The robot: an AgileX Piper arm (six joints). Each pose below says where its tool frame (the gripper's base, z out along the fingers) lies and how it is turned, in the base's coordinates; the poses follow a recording.
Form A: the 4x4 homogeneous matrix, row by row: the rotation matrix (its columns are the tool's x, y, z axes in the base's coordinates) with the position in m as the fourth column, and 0 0 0 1 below. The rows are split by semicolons.
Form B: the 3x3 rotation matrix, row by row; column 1 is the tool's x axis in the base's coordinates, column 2 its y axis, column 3 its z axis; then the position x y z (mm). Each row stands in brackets. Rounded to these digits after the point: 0 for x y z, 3 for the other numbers.
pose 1, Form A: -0.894 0.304 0.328 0.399; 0.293 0.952 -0.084 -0.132; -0.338 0.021 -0.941 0.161; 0 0 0 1
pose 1, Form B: [[-0.894 0.304 0.328], [0.293 0.952 -0.084], [-0.338 0.021 -0.941]], [399 -132 161]
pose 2, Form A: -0.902 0.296 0.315 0.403; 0.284 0.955 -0.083 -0.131; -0.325 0.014 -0.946 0.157; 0 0 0 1
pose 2, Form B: [[-0.902 0.296 0.315], [0.284 0.955 -0.083], [-0.325 0.014 -0.946]], [403 -131 157]
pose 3, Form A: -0.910 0.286 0.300 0.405; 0.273 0.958 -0.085 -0.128; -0.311 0.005 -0.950 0.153; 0 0 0 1
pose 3, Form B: [[-0.910 0.286 0.300], [0.273 0.958 -0.085], [-0.311 0.005 -0.950]], [405 -128 153]
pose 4, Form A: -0.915 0.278 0.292 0.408; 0.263 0.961 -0.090 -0.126; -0.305 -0.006 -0.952 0.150; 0 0 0 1
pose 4, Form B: [[-0.915 0.278 0.292], [0.263 0.961 -0.090], [-0.305 -0.006 -0.952]], [408 -126 150]
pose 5, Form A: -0.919 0.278 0.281 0.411; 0.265 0.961 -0.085 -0.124; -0.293 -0.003 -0.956 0.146; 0 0 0 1
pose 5, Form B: [[-0.919 0.278 0.281], [0.265 0.961 -0.085], [-0.293 -0.003 -0.956]], [411 -124 146]
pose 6, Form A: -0.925 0.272 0.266 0.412; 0.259 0.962 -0.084 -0.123; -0.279 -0.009 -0.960 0.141; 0 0 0 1
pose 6, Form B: [[-0.925 0.272 0.266], [0.259 0.962 -0.084], [-0.279 -0.009 -0.960]], [412 -123 141]
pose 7, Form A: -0.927 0.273 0.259 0.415; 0.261 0.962 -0.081 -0.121; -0.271 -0.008 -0.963 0.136; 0 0 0 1
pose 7, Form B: [[-0.927 0.273 0.259], [0.261 0.962 -0.081], [-0.271 -0.008 -0.963]], [415 -121 136]
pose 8, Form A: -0.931 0.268 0.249 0.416; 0.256 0.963 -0.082 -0.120; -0.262 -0.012 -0.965 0.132; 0 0 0 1
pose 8, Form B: [[-0.931 0.268 0.249], [0.256 0.963 -0.082], [-0.262 -0.012 -0.965]], [416 -120 132]
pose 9, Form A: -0.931 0.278 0.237 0.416; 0.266 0.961 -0.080 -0.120; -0.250 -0.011 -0.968 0.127; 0 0 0 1
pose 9, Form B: [[-0.931 0.278 0.237], [0.266 0.961 -0.080], [-0.250 -0.011 -0.968]], [416 -120 127]
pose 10, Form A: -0.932 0.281 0.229 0.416; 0.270 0.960 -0.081 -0.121; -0.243 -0.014 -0.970 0.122; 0 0 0 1
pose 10, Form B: [[-0.932 0.281 0.229], [0.270 0.960 -0.081], [-0.243 -0.014 -0.970]], [416 -121 122]
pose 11, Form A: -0.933 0.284 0.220 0.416; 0.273 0.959 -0.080 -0.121; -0.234 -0.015 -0.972 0.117; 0 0 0 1
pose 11, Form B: [[-0.933 0.284 0.220], [0.273 0.959 -0.080], [-0.234 -0.015 -0.972]], [416 -121 117]
